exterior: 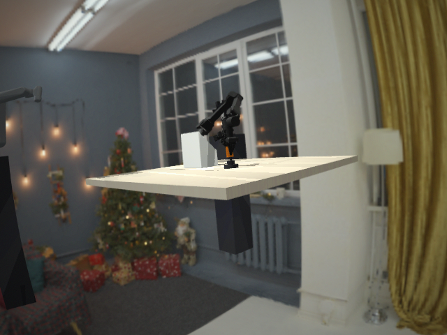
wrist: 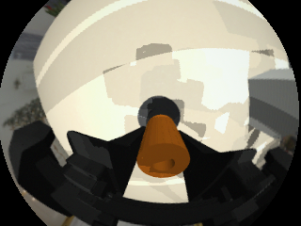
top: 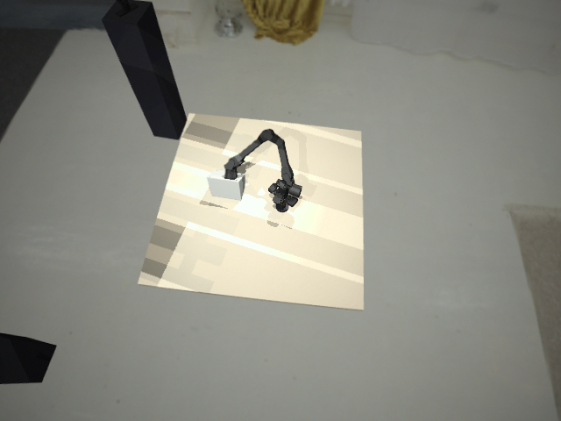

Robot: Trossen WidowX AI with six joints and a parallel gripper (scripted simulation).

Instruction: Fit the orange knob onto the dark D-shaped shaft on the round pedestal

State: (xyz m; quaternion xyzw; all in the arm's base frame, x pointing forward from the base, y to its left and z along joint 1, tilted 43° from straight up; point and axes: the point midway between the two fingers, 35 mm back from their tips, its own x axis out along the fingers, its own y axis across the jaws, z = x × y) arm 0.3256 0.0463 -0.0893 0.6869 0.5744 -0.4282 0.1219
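Now: the orange knob 2 cm above my gripper tip. Round my gripper tip: dark round pedestal 4 cm below.
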